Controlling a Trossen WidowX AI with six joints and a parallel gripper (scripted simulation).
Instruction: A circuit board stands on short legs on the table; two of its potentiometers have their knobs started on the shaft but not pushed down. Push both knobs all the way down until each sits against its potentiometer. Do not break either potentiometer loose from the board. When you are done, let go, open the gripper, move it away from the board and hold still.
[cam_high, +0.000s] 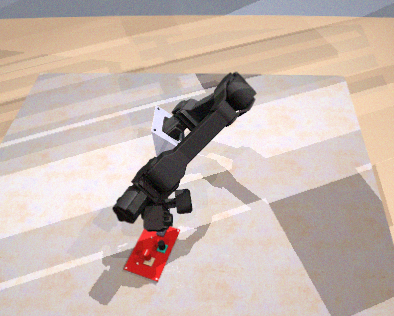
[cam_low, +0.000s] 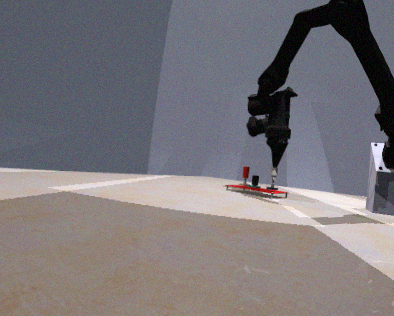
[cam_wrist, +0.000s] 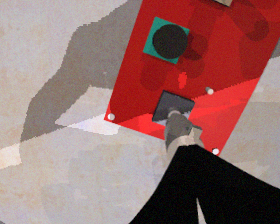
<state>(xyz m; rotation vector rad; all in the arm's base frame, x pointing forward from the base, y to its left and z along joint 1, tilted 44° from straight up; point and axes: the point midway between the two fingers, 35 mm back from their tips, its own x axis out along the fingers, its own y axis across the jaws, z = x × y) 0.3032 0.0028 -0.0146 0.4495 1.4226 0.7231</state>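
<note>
My gripper tip is 20 mm above the grey knob. From my gripper tip the other things lie so: red knob 90 mm ahead, 20 mm to the right, 20 mm below.
</note>
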